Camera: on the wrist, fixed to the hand. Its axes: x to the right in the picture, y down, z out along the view.
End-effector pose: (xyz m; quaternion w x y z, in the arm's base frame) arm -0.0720 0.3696 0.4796 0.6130 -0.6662 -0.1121 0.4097
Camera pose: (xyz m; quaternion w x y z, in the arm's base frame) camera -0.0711 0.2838 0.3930 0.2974 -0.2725 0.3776 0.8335
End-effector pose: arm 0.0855 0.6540 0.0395 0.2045 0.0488 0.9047 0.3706
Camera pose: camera 0.0690 0.6737 0.1587 0.0350 0.7629 0.6340 0.1216
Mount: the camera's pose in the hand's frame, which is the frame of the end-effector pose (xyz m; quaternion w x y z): -0.0200 0.0975 -0.0704 0.6630 0.2793 -0.1788 0.6712
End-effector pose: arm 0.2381 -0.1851 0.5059 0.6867 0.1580 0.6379 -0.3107
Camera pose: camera 0.2447 -0.0636 0.4983 0.7337 0.6691 0.1073 0.0485
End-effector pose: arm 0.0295 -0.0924 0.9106 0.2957 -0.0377 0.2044 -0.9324
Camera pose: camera 0.0847 -0.1281 0.8080 0.8689 0.0281 -0.1525 -0.4700
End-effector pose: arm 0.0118 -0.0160 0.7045 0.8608 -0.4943 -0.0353 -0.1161
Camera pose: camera 0.0115 -0.0260 0.5830 0.7803 -0.1317 0.1220 0.5990
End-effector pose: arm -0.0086 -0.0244 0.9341 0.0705 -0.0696 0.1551 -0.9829
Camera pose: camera 0.0112 -0.0923 0.8348 0.7536 -0.0981 -0.1376 -0.6352
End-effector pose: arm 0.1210 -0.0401 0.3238 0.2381 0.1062 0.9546 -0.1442
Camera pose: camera 0.1349 0.0714 0.3711 0.3957 0.7518 0.4788 -0.2214
